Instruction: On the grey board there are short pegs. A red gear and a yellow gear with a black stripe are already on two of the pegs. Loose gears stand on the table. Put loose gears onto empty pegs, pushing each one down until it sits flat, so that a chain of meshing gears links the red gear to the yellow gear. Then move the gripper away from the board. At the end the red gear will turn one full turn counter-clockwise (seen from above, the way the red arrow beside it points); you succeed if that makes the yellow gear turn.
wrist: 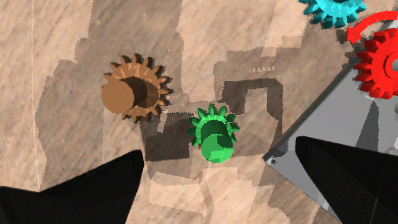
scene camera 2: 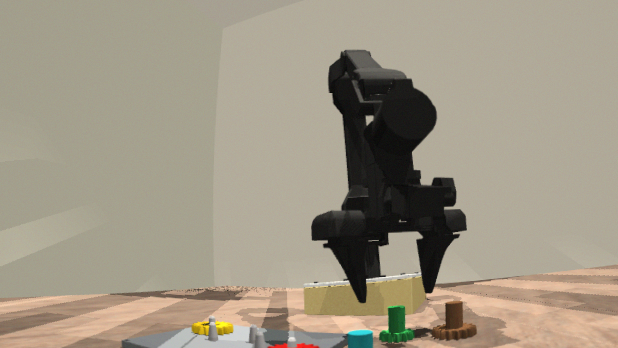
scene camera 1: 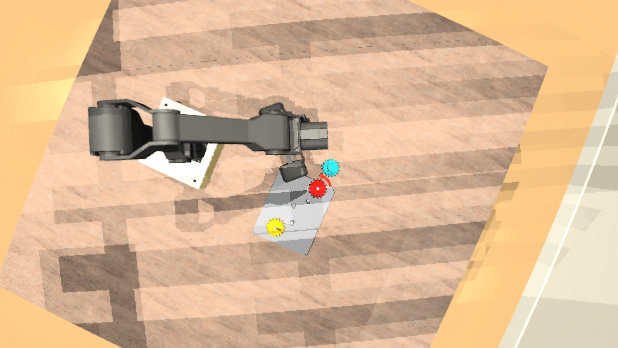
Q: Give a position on a grey board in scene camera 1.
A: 296, 237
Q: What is the gripper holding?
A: Nothing.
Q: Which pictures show the brown gear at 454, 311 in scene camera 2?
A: The wrist view and scene camera 2 only.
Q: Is the gripper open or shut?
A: Open.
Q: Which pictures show the gripper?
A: The wrist view, scene camera 2 and scene camera 1: all of them.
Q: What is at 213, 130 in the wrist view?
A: A green gear.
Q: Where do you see a brown gear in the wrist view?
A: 134, 89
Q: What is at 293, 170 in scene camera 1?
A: The gripper.
